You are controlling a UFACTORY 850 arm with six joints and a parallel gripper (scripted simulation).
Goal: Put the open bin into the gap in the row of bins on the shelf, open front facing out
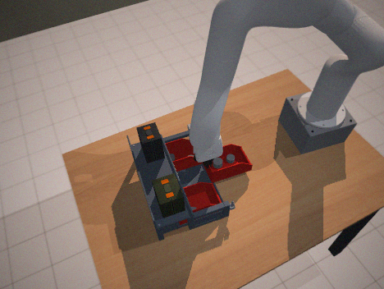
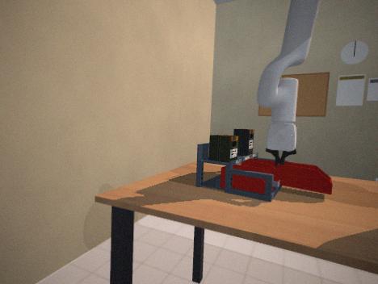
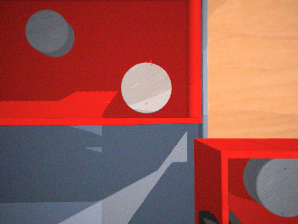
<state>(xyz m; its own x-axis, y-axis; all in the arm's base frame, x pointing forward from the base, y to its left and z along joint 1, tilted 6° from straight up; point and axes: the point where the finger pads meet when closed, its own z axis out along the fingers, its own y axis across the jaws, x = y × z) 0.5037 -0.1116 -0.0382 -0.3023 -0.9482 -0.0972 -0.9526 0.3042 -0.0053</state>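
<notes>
Now: hand 110 mm short of the blue-grey shelf, 40 mm to the left of it and 30 mm above it. Also, from my hand: grey disc 90 mm to the right, 80 mm below, 10 mm ahead.
</notes>
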